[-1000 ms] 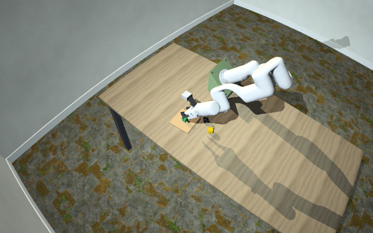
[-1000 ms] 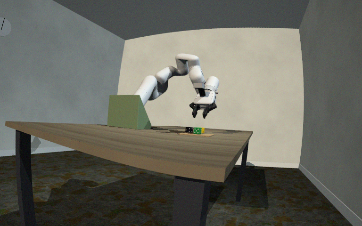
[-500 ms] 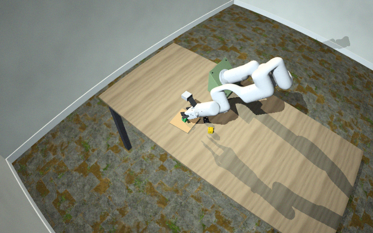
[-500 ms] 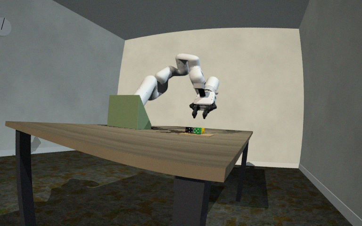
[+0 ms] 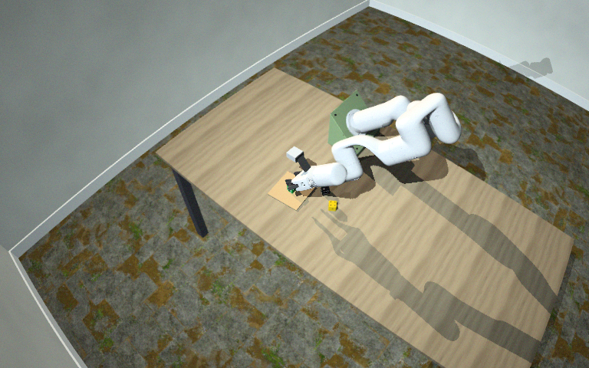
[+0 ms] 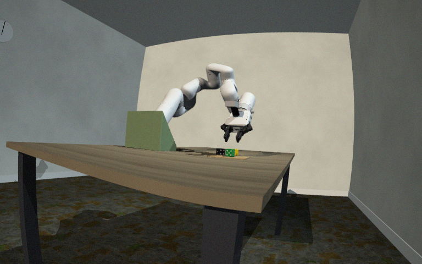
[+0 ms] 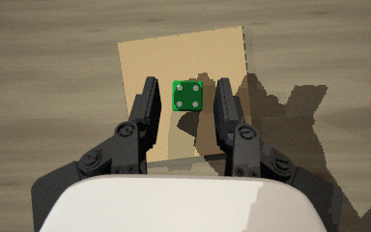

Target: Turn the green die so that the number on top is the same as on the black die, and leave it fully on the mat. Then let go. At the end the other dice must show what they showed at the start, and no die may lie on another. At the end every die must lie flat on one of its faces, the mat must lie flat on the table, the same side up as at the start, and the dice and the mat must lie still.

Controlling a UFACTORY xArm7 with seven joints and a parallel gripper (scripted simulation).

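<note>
The green die lies 60 mm below my hand and 10 mm to the right of it. The rest, counted from my hand: black die: 90 mm behind, 80 mm to the left, 70 mm below; then yellow die: 160 mm to the left, 70 mm below, 50 mm behind; then tan mat: 80 mm below, 10 mm to the right.
</note>
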